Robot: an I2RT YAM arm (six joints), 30 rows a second.
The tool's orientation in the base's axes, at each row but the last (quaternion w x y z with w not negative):
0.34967, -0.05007, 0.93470, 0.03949
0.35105, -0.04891, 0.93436, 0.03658
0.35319, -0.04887, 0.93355, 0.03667
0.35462, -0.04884, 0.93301, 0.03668
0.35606, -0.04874, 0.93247, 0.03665
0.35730, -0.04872, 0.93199, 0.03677
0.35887, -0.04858, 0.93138, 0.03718
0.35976, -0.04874, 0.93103, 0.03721
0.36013, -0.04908, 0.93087, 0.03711
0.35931, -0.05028, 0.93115, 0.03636
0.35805, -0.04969, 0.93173, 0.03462
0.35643, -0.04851, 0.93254, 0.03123
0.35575, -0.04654, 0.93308, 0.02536
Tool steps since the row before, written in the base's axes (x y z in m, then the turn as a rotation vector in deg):
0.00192, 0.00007, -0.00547, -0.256, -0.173, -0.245
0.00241, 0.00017, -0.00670, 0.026, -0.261, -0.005
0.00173, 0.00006, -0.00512, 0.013, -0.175, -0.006
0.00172, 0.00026, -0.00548, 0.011, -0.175, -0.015
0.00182, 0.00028, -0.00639, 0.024, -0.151, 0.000
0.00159, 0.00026, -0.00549, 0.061, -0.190, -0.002
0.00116, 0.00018, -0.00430, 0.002, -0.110, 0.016
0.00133, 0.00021, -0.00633, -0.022, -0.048, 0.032
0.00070, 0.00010, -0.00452, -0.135, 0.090, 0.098
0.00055, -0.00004, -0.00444, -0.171, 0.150, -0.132
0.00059, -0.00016, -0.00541, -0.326, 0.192, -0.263
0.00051, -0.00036, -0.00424, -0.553, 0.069, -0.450
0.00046, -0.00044, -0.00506, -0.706, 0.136, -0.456
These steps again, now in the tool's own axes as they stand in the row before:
0.00215, -0.00038, 0.00537, 0.365, -0.150, -0.001
0.00260, -0.00034, 0.00662, 0.001, -0.262, -0.006
0.00210, -0.00032, 0.00497, 0.006, -0.175, -0.005
0.00235, -0.00013, 0.00525, 0.013, -0.175, 0.000
0.00290, -0.00015, 0.00598, -0.008, -0.153, 0.000
0.00248, -0.00011, 0.00515, -0.032, -0.196, 0.022
0.00202, -0.00011, 0.00397, -0.005, -0.109, -0.022
0.00327, -0.00016, 0.00558, -0.002, -0.044, -0.043
0.00253, -0.00014, 0.00381, 0.027, 0.109, -0.153
0.00258, -0.00025, 0.00364, 0.205, 0.165, -0.001
0.00320, -0.00038, 0.00439, 0.404, 0.221, -0.002
0.00248, -0.00052, 0.00346, 0.706, 0.120, -0.025
0.00306, -0.00056, 0.00404, 0.819, 0.203, -0.116

